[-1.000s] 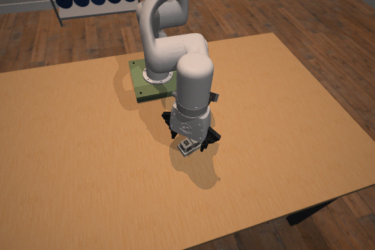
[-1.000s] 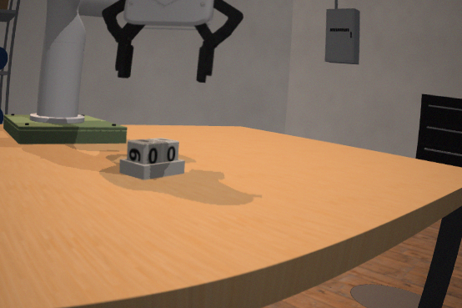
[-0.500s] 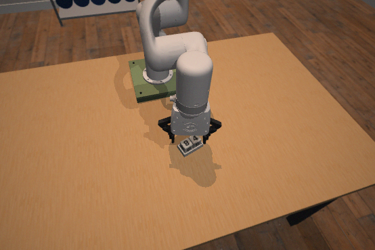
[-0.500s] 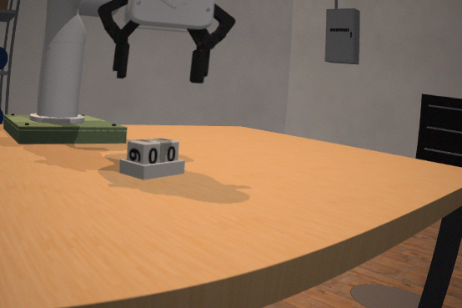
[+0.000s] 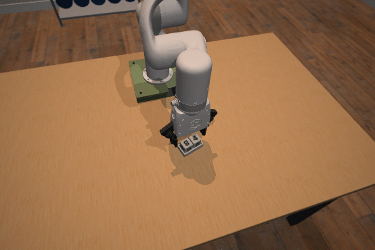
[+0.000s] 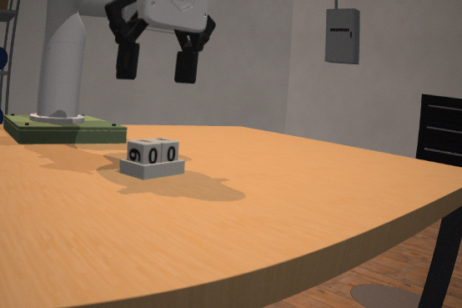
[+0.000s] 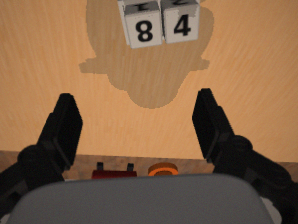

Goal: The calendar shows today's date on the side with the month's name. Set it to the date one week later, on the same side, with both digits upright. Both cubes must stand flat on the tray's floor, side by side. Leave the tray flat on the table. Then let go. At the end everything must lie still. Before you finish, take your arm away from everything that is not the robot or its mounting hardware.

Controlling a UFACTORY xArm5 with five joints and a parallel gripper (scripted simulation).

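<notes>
Right now my hand is 30 mm past the digit cube, 10 mm to the right of it and 100 mm above it. Round my hand: tray 30 mm behind, 20 mm to the left, 120 mm below.
</notes>
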